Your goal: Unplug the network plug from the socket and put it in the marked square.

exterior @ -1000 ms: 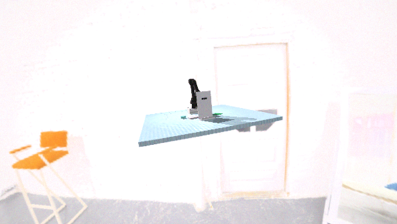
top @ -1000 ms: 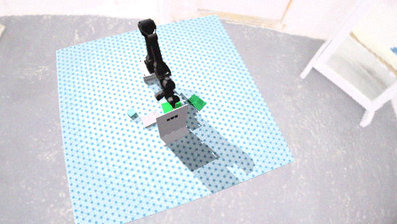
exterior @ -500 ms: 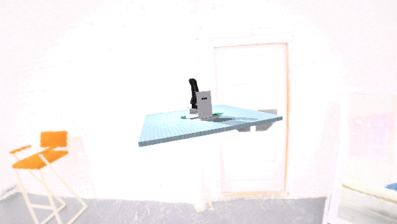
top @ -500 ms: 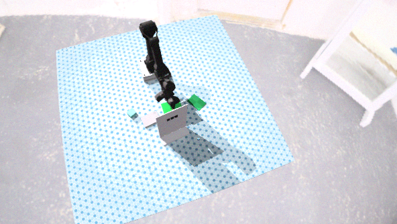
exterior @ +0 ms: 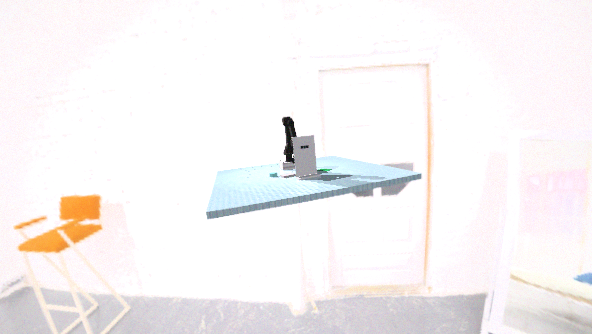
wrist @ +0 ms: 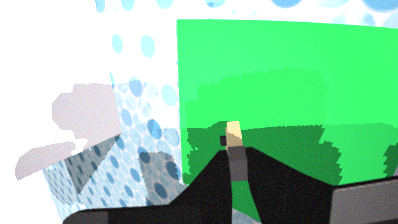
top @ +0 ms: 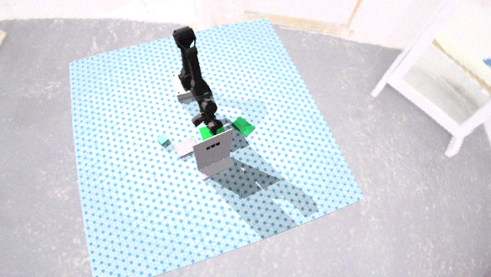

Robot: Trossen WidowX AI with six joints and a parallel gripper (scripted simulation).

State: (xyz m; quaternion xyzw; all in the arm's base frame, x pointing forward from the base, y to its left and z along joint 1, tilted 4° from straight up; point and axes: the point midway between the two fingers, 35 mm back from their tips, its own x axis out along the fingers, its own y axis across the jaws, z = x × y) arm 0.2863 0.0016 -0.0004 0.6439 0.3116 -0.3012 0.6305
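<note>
Right now the network plug is right at my gripper tip. Also, from my gripper tip: upright panel: 140 mm ahead, 70 mm to the right, 110 mm above; flat white piece: 10 mm behind, 150 mm to the right, 10 mm below; green square: 10 mm behind, 20 mm below.
</note>
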